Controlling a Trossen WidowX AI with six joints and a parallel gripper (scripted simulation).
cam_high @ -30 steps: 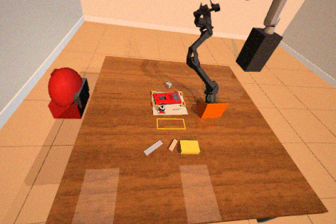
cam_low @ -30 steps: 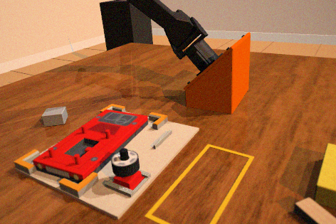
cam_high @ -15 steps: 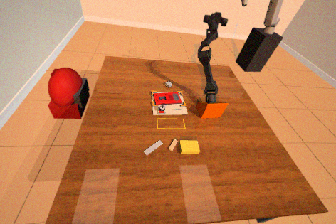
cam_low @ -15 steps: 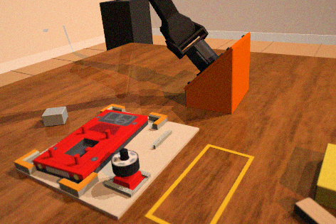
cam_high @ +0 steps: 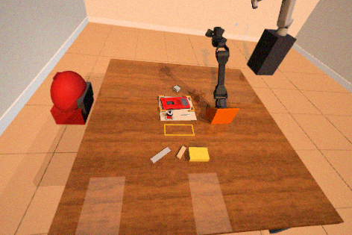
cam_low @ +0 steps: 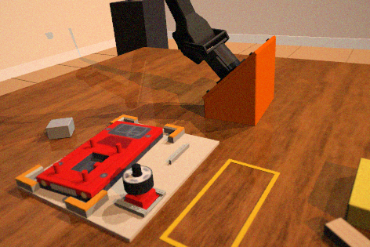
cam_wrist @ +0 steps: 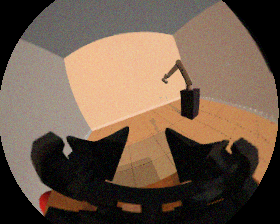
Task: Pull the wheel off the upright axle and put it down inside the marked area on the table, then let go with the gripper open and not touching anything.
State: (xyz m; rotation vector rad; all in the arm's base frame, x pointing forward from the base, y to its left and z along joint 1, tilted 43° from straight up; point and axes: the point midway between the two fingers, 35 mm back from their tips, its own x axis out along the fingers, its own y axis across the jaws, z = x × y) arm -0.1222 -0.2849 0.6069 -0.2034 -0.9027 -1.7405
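My gripper tip is 65 cm to the right of the dark wheel, 50 cm short of it and 29 cm above it. Also, from my gripper tip: small grey block: 39 cm ahead, 37 cm to the left, 31 cm below; dark axle: 65 cm to the left, 50 cm ahead, 29 cm below; yellow block: 94 cm to the left, 38 cm ahead, 31 cm below.
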